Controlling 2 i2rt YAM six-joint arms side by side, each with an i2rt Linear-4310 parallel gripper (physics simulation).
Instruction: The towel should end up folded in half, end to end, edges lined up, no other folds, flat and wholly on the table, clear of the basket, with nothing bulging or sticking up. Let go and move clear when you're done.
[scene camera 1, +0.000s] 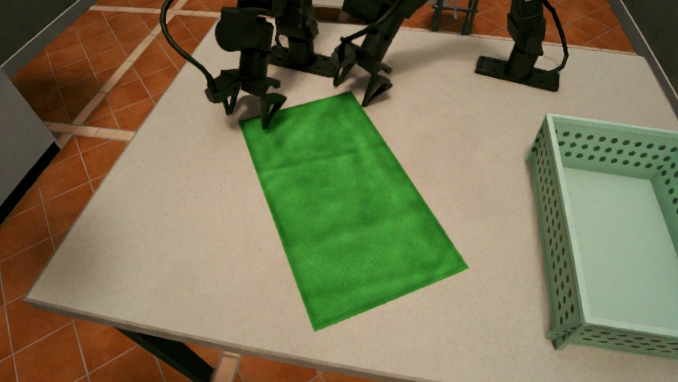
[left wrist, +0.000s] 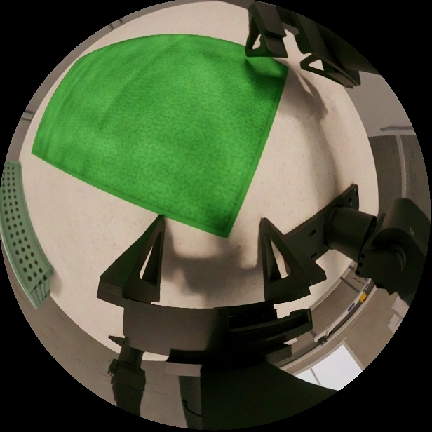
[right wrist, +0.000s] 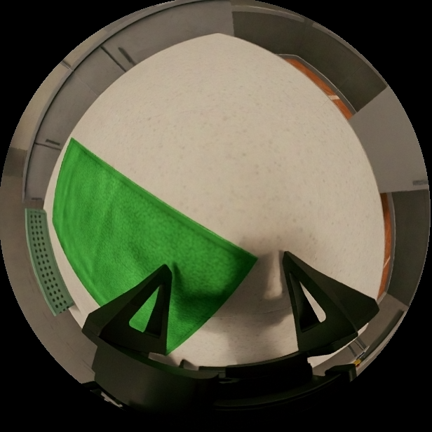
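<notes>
A green towel (scene camera 1: 345, 200) (left wrist: 165, 125) (right wrist: 150, 235) lies spread out as a long rectangle on the table, with faint creases across it. Its narrow far end is near the grippers in scene camera 1. My left gripper (scene camera 1: 351, 95) (left wrist: 214, 219) is open and empty, with its fingers either side of the far right corner of the towel, a little above the table. My right gripper (scene camera 1: 246, 121) (right wrist: 223, 265) is open and empty, with its fingers either side of the far left corner; one finger is over the towel. Whether either gripper touches the cloth I cannot tell.
A pale green basket (scene camera 1: 567, 225) (left wrist: 22, 235) (right wrist: 45, 260) stands at the right of the table (scene camera 1: 165, 225), apart from the towel. The arm bases stand along the far side of the table, and another black arm base (scene camera 1: 520, 75) is at the far right.
</notes>
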